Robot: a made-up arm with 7 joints.
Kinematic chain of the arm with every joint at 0, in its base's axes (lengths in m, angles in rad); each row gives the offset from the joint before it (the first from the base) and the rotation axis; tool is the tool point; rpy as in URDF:
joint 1: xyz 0 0 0.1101 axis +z
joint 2: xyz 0 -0.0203 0.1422 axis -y
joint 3: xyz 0 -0.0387 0.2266 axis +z
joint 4: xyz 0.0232 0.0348 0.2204 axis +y
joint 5: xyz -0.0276 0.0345 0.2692 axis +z
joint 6: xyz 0 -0.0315 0.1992 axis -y
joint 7: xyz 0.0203 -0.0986 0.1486 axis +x
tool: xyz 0 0 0 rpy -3.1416 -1.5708 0
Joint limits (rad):
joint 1: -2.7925..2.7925
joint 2: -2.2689..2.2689
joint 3: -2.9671..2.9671
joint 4: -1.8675..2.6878
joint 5: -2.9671..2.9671
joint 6: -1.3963..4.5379
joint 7: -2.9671..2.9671
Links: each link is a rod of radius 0.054 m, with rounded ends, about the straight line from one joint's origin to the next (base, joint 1, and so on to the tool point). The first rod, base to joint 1, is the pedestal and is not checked.
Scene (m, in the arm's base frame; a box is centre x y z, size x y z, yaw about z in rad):
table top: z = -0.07
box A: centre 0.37 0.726 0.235 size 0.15 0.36 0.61 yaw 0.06
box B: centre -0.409 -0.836 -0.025 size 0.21 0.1 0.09 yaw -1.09
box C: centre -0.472 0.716 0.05 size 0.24 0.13 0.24 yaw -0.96
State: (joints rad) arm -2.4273 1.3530 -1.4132 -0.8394 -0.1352 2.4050 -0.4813
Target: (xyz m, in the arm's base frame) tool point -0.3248 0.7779 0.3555
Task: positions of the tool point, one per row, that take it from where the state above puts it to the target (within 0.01 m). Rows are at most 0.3 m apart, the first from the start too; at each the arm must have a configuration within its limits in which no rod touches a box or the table.
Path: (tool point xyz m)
1: 0.6321 0.2105 0.4764
2: 0.5681 0.2149 0.6876
3: 0.4379 0.1716 0.8819
4: 0.2502 0.0835 1.0269
5: 0.0235 -0.0373 1.0953
6: -0.2164 -0.1709 1.0704
7: -0.4404 -0.2928 0.9498
8: -0.2339 -0.1911 1.0718
9: -0.0702 -0.0081 1.1203
10: 0.0190 0.2218 1.0909
11: 0.0206 0.4541 0.9868
12: -0.0564 0.6444 0.8182
13: -0.1847 0.7581 0.6009
14: -0.3248 0.7779 0.3555

